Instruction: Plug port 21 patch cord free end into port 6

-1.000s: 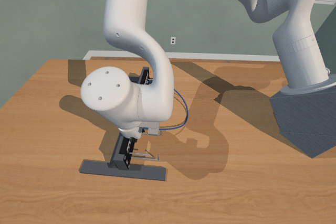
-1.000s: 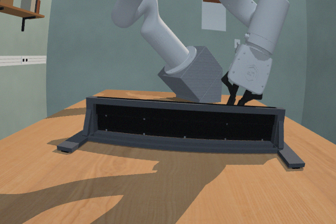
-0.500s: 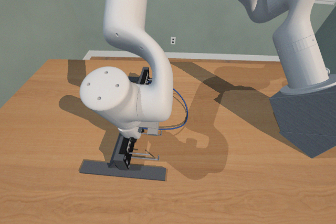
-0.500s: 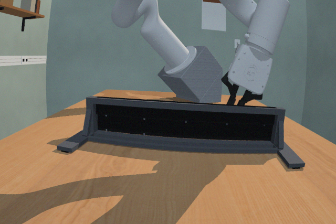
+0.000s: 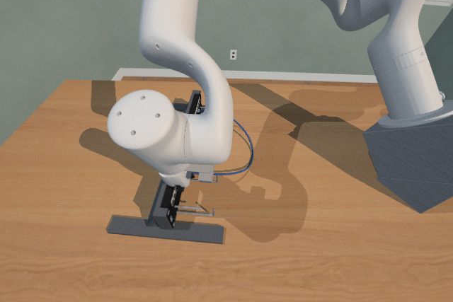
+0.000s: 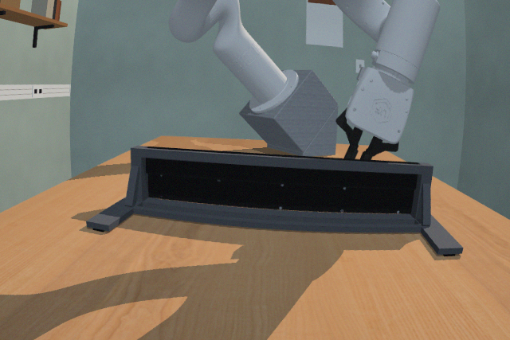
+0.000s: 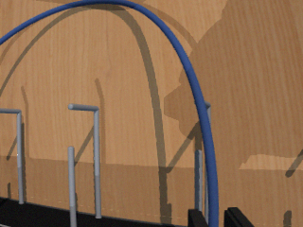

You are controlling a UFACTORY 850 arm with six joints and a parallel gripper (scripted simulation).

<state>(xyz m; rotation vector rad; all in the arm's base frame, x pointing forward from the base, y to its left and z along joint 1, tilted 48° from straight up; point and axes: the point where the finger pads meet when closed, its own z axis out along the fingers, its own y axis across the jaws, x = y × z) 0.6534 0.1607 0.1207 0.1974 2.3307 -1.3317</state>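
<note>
Now: the clear plug 2 cm ahead of my hand, 1 cm to the right of it and 1 cm below it.
</note>
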